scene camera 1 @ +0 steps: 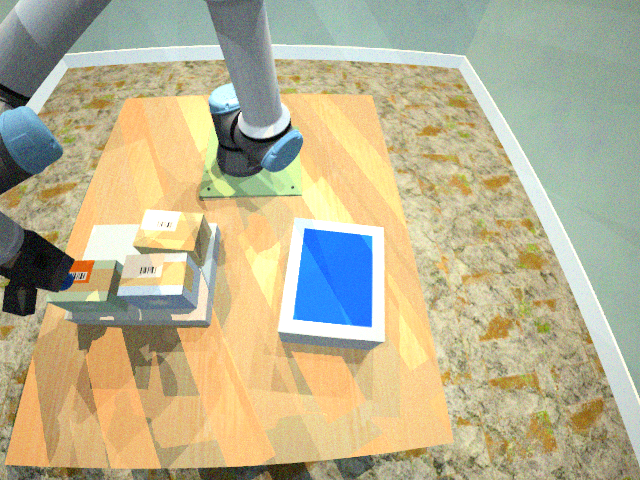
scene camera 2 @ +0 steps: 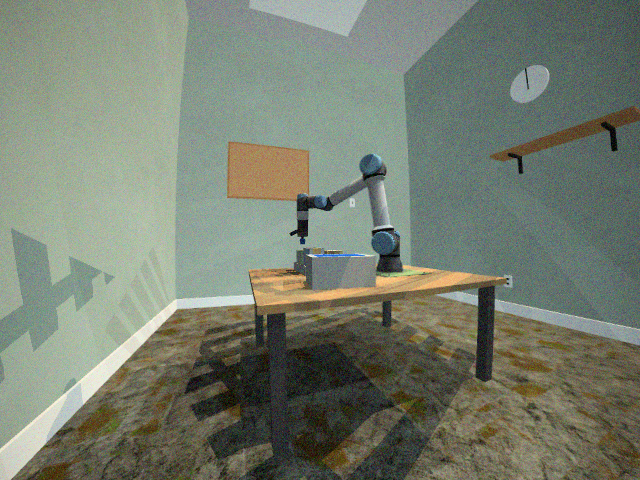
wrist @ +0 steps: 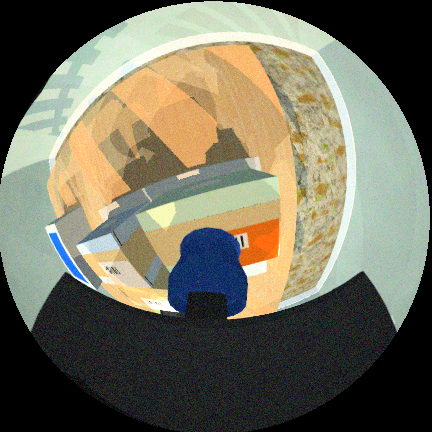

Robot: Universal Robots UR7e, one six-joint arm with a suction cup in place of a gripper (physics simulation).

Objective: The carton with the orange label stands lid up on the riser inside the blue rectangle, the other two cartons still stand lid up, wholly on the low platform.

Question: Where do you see a riser with blue rectangle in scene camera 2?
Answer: At 323, 271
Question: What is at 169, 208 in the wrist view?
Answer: A carton with orange label.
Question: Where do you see a riser with blue rectangle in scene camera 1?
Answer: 333, 296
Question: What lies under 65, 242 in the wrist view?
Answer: A riser with blue rectangle.
